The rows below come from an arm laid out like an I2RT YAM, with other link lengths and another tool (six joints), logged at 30 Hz.
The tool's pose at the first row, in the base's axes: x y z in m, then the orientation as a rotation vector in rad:
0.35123, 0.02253, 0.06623, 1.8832, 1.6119, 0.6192
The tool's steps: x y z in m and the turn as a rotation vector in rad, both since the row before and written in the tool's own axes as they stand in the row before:
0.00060, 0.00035, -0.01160, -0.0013, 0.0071, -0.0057
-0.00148, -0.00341, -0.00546, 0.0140, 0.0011, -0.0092
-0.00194, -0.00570, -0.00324, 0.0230, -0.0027, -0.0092
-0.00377, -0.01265, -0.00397, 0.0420, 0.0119, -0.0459
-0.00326, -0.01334, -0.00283, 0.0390, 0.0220, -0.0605
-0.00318, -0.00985, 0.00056, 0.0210, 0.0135, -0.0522
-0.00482, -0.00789, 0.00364, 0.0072, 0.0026, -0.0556
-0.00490, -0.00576, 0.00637, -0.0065, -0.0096, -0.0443
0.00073, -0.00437, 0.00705, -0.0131, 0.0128, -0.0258
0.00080, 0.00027, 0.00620, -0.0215, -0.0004, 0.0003
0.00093, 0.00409, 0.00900, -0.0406, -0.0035, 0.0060
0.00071, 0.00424, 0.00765, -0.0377, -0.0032, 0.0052
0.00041, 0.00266, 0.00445, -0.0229, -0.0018, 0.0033
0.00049, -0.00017, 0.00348, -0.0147, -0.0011, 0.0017
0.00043, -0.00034, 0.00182, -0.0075, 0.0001, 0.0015
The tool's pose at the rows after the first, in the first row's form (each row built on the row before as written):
0.34373, 0.02457, 0.07487, 1.8769, 1.6204, 0.6250
0.33735, 0.02410, 0.07651, 1.8784, 1.6372, 0.6124
0.33074, 0.02308, 0.07507, 1.8862, 1.6569, 0.5893
0.31819, 0.02088, 0.06981, 1.8722, 1.7280, 0.5521
0.30574, 0.01851, 0.06382, 1.8402, 1.8155, 0.5209
0.29802, 0.01516, 0.05777, 1.8019, 1.8793, 0.4980
0.29371, 0.00960, 0.05075, 1.7491, 1.9296, 0.4745
0.29290, 0.00363, 0.04291, 1.6979, 1.9537, 0.4553
0.29333, 0.00310, 0.03461, 1.6637, 1.9751, 0.4696
0.29707, 0.00355, 0.02962, 1.6509, 1.9628, 0.4889
0.30560, 0.00472, 0.02468, 1.6320, 1.9334, 0.5244
0.31361, 0.00580, 0.02127, 1.6138, 1.9061, 0.5567
0.31849, 0.00647, 0.01959, 1.6028, 1.8894, 0.5762
0.32068, 0.00676, 0.01685, 1.5952, 1.8790, 0.5885
0.32165, 0.00704, 0.01524, 1.5920, 1.8737, 0.5956

